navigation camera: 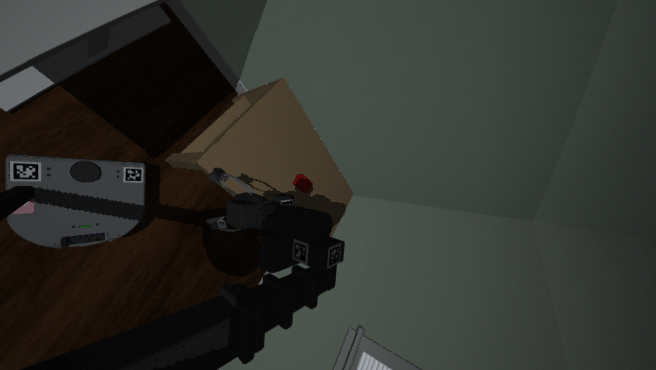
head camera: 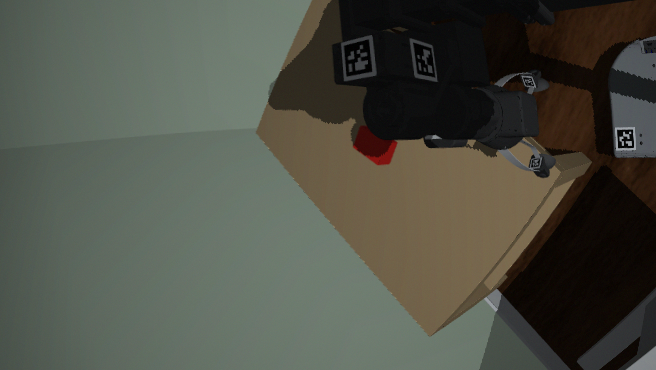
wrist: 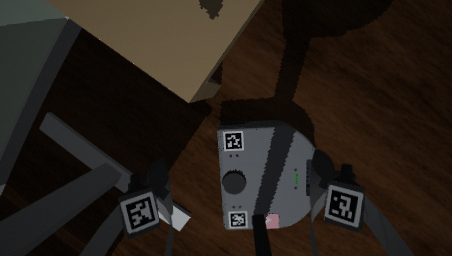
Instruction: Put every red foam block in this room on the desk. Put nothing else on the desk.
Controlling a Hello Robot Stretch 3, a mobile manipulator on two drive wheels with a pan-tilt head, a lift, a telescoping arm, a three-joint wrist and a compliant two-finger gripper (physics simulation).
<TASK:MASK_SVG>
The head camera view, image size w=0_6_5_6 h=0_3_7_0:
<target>my gripper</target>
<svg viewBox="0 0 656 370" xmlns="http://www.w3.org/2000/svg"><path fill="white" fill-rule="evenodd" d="M423 138L428 148L465 147L468 140L446 140L436 135L427 135ZM475 88L489 95L491 99L497 102L499 108L499 121L496 128L490 135L477 141L490 148L497 149L508 161L518 168L533 171L536 176L541 178L549 177L549 169L555 165L556 159L547 154L539 154L536 147L522 140L524 137L537 137L539 135L537 103L532 93L549 88L549 83L545 79L540 78L541 71L533 69L527 73L510 74L501 78L494 85ZM508 149L514 147L519 142L529 146L534 154L531 156L529 167L517 160ZM502 86L515 75L522 74L520 78L527 93L523 91L508 91Z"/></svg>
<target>red foam block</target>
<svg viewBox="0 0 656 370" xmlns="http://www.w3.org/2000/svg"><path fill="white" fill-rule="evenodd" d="M360 126L353 148L377 165L390 164L398 142L380 139L367 126Z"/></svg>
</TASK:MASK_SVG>
